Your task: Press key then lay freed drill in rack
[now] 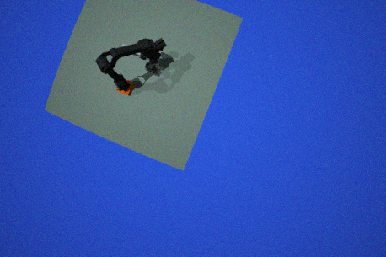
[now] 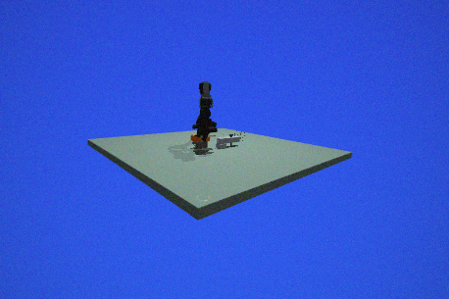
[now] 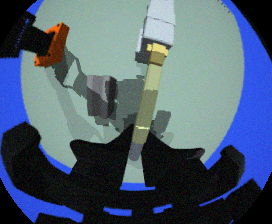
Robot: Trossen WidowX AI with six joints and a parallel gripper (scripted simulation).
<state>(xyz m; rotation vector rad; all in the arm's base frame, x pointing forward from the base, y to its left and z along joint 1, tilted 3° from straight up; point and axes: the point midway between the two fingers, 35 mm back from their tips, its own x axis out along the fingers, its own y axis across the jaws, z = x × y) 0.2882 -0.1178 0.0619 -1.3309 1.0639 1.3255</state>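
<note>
My gripper tip is now 40 mm to the right of the tan drill, 30 mm below it and 10 mm past it. Also, from my gripper tip: grey housing block (200 mm to the left, 30 mm behind, 10 mm below).
</note>
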